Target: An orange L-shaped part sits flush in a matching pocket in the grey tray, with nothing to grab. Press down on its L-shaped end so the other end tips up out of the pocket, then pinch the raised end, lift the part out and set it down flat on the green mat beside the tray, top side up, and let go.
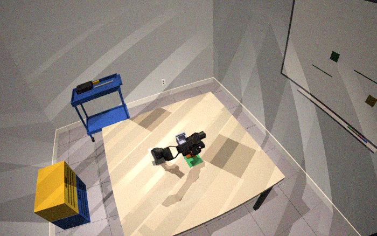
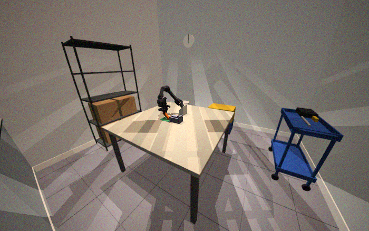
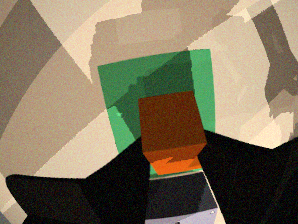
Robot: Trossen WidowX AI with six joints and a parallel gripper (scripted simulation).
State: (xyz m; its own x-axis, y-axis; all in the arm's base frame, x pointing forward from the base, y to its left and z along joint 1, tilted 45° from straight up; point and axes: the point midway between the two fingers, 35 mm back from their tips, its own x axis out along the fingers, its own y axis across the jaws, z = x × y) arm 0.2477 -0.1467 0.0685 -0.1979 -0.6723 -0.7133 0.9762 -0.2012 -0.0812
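My gripper tip is now 10 mm past the orange L-shaped part, 30 mm to the right of it and 30 mm above it. Also, from my gripper tip: green mat: 20 mm to the left, 90 mm below.
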